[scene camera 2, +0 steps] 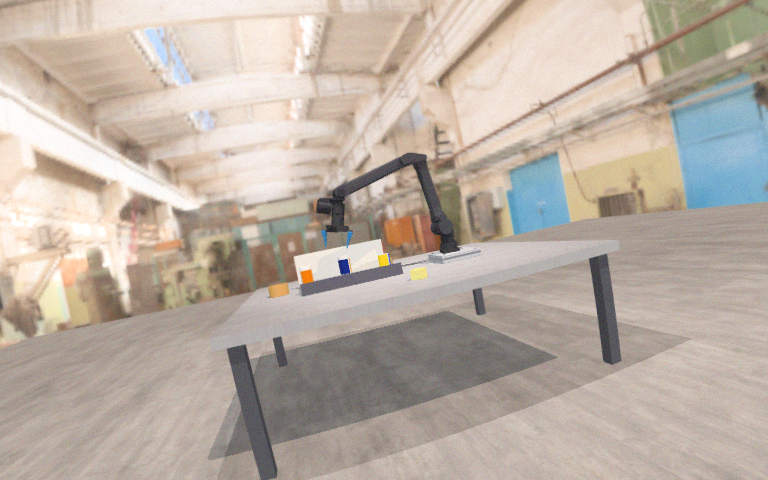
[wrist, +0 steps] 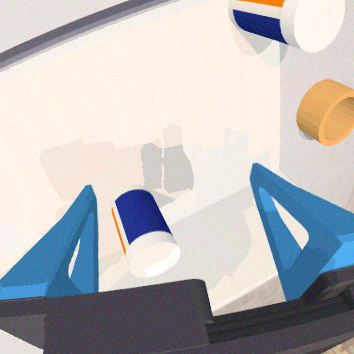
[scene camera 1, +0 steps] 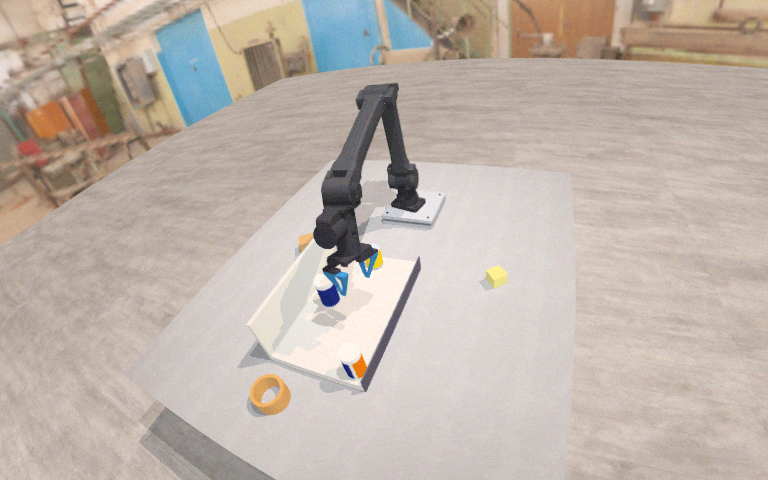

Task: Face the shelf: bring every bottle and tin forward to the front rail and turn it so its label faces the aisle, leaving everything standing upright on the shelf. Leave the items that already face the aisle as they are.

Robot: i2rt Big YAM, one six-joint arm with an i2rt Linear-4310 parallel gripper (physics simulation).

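Places are measured from the arm's base along level axes (x left, y back, z up), in millimetres.
Pixels of known places: gripper, fingertip midpoint: (scene camera 2: pixel 336 247) (wrist: pixel 173 180) (scene camera 1: pixel 355 286); arm's base, origin of the base link: (scene camera 2: pixel 449 251) (scene camera 1: pixel 408 204).
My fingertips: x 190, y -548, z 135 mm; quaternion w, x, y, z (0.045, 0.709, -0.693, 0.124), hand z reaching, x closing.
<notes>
Ahead of a thing's pixels: the offset from my fingertips to its top centre. "pt": to the spot under its first point.
The shelf's dark front rail @[pt dx +70, dy +30, dz -146 mm] (scene camera 1: pixel 393 322) (scene camera 2: pixel 351 279) (wrist: pixel 90 31) faces the aisle. A white-capped bottle @[dx -148, dy +10, dz -49 mm] (scene camera 1: pixel 328 294) (scene camera 2: pixel 344 266) (wrist: pixel 145 217) stands upright mid-shelf, back from the rail; its blue side faces the aisle, with an orange sliver at its edge. Another white-capped bottle @[dx +73, dy -146, dz -52 mm] (scene camera 1: pixel 353 365) (scene camera 2: pixel 306 276) (wrist: pixel 260 21) stands upright at the rail's near end, orange toward the aisle. A yellow tin @[dx -118, dy +207, dz -78 mm] (scene camera 1: pixel 376 257) (scene camera 2: pixel 384 260) stands at the far end, yellow toward the aisle, partly hidden by a finger in scene camera 1. My gripper (scene camera 1: pixel 355 285) (scene camera 2: pixel 336 246) (wrist: pixel 173 180) is open and empty, above the middle bottle.
The pale back panel (scene camera 1: pixel 283 302) (scene camera 2: pixel 362 249) rises along the shelf's rear. An orange ring @[dx -88, dy -324, dz -125 mm] (scene camera 1: pixel 281 403) (scene camera 2: pixel 278 290) (wrist: pixel 311 112) lies beyond the near end. A yellow cube @[dx +262, dy +320, dz -137 mm] (scene camera 1: pixel 496 276) (scene camera 2: pixel 418 273) lies on the aisle side. An orange block @[dx -426, dy +207, dz -125 mm] (scene camera 1: pixel 305 243) lies behind the panel.
</notes>
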